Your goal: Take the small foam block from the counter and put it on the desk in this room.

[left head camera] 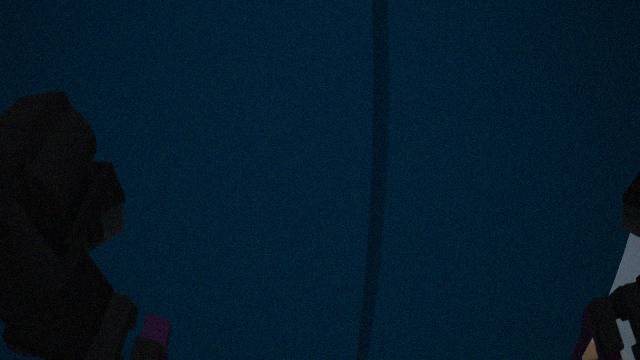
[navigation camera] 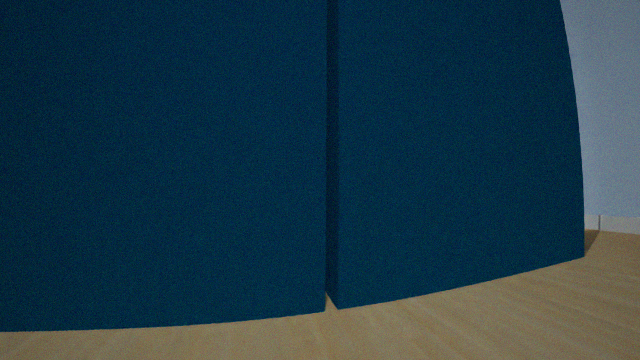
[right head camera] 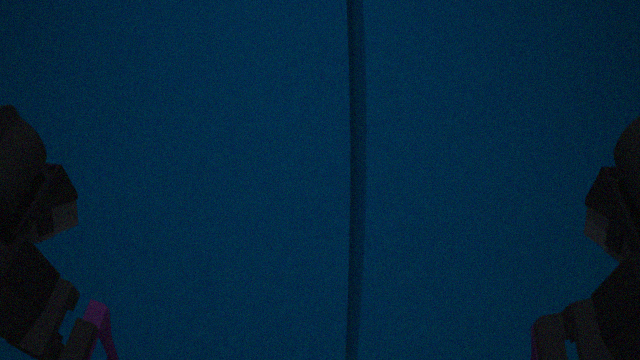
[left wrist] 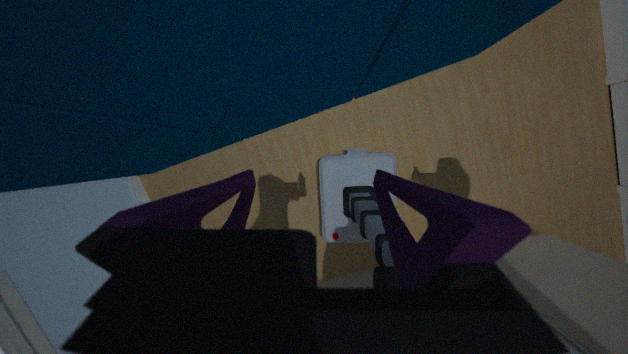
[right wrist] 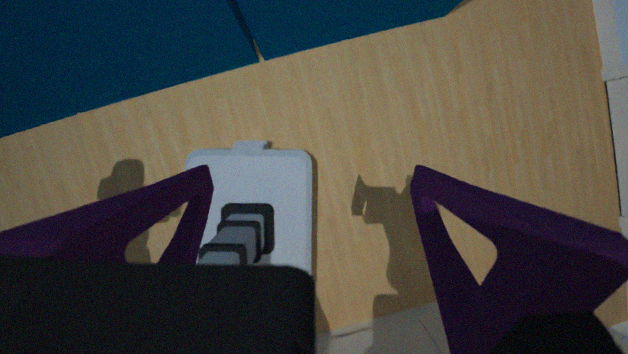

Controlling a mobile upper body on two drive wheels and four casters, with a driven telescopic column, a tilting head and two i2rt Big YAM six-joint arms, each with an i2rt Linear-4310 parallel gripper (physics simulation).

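Places are measured from the left arm's base along level axes (x ahead, y left, z up), in metres.
Pixels of known places: left gripper, between the fingertips: [right head camera: 78, 349] [left wrist: 314, 176]; right gripper, between the fingertips: [left head camera: 610, 354] [right wrist: 311, 176].
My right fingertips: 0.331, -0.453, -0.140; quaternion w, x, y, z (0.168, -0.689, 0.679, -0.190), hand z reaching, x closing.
Note:
Behind a point stands the place of what it marks, as x, y, z.
The foam block, the counter and the desk do not show in any view. My left gripper [left wrist: 314, 176] @[0.332, 0.005, -0.144] is open, its two purple fingers wide apart above the robot's own base and the floor in the left wrist view; it shows partly at the lower left of both head views. My right gripper [right wrist: 311, 176] @[0.331, -0.453, -0.140] is open, its purple fingers wide apart in the right wrist view; it shows partly at the lower right edge of both head views. No object is between the fingers of either gripper.
Tall dark blue panels [left head camera: 250, 150] @[0.690, -0.065, -0.044] [right head camera: 225, 150] @[0.689, -0.062, -0.043] [left wrist: 150, 75] @[0.560, 0.411, -0.428] [right wrist: 125, 50] @[0.640, 0.117, -0.933] [navigation camera: 175, 150] @[0.669, 0.013, -1.120] with a narrow vertical gap stand close in front. The robot's white base [left wrist: 340, 170] @[0.220, -0.108, -1.150] [right wrist: 285, 185] @[0.179, -0.378, -1.150] stands on the wooden floor [left wrist: 540, 125] @[0.457, -1.639, -1.409] [right wrist: 450, 110] @[0.526, -1.191, -1.410] [navigation camera: 450, 325] @[0.681, -0.447, -1.410]. A pale wall [navigation camera: 610, 110] @[1.349, -1.901, -0.714] is at the right.

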